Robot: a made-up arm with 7 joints.
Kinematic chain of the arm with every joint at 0, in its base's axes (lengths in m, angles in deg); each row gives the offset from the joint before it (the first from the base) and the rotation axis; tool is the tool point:
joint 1: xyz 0 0 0.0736 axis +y
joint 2: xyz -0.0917 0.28 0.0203 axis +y
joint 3: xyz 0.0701 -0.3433 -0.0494 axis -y
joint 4: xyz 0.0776 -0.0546 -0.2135 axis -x
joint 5: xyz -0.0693 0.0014 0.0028 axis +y
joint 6: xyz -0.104 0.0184 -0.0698 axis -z
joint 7: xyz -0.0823 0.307 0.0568 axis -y
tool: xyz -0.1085 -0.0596 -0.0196
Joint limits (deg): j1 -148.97..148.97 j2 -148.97..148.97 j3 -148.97..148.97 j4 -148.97..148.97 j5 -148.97..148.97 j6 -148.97..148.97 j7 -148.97..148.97
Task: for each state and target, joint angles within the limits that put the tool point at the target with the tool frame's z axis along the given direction. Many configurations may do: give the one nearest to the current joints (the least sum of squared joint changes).
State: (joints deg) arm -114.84 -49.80 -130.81 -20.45 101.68 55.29 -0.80
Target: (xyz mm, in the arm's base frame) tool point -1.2 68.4 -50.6 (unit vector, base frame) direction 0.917 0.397 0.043
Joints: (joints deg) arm -136.95 -36.10 -116.43 -63.89 140.45 87.88 -29.46
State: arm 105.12 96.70 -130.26 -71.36 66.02 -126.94 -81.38
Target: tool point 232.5 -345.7 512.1 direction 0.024 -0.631 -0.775
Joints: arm 92.79 58.96 -80.68 -103.06 89.27 -131.67 -128.50
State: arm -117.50 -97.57 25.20 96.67 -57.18 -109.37 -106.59
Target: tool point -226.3 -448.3 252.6 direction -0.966 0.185 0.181
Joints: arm -104.96 -98.53 33.15 73.86 -82.20 -91.37 -112.73
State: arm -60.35 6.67 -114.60 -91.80 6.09 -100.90 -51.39
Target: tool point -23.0 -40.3 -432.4 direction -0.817 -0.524 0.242
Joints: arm -83.13 -27.76 -87.33 -108.90 -18.29 -127.03 -59.57
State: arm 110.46 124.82 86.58 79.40 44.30 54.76 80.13
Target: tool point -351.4 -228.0 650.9 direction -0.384 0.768 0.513
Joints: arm 78.24 127.70 77.75 104.78 35.07 31.65 50.09
